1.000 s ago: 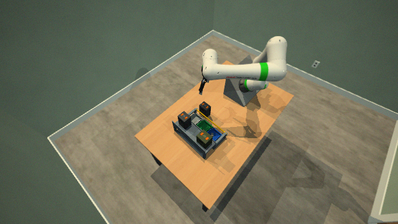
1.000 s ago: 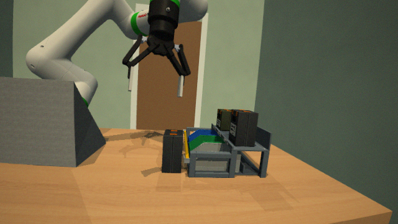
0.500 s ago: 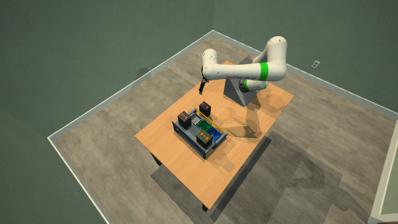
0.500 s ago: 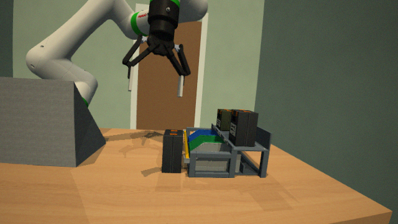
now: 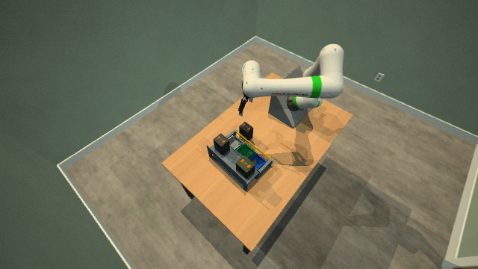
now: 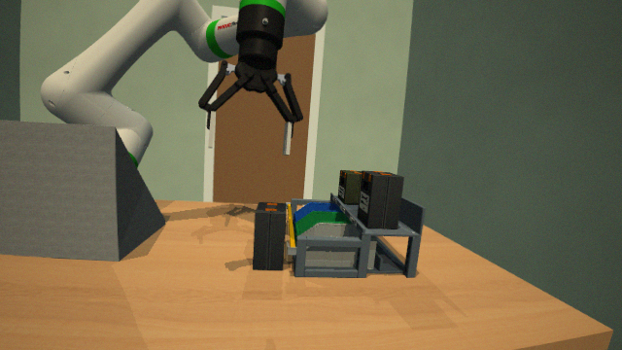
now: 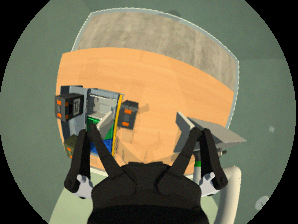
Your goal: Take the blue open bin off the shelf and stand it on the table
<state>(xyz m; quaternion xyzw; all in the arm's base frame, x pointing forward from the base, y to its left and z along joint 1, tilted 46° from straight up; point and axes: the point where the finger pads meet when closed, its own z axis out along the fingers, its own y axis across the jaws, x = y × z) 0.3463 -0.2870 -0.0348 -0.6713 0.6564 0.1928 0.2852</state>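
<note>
Right now the yellow rod is 20 cm below my hand, 15 cm to the left of it and 13 cm ahead of it. From my hand the other things lie so: green bin 23 cm ahead, 22 cm below, 14 cm to the left; grey bin 22 cm below, 21 cm ahead, 2 cm to the left; black box 20 cm below, 6 cm ahead, 5 cm to the left.
</note>
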